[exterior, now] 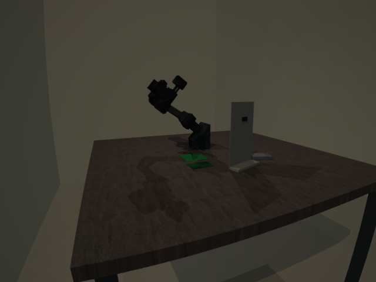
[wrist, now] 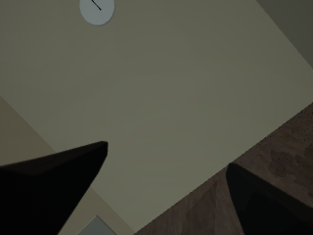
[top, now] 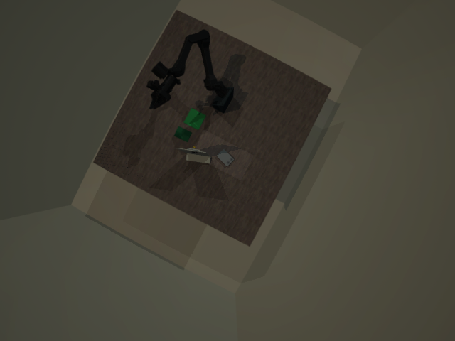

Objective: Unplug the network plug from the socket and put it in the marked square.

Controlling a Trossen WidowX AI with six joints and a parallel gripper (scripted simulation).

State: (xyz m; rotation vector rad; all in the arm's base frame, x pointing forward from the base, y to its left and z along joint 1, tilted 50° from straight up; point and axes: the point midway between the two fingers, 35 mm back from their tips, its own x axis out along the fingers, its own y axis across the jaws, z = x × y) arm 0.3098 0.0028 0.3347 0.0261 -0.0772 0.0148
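Right now my gripper tip is 8 cm short of the network plug, 28 cm to the right of it and 12 cm above it. Also, from my gripper tip: small flat grey box: 3 cm ahead, 46 cm to the left, 32 cm below; then grey upright panel: 10 cm ahead, 29 cm to the left, 20 cm below; then green marked square: 12 cm behind, 13 cm to the left, 33 cm below.
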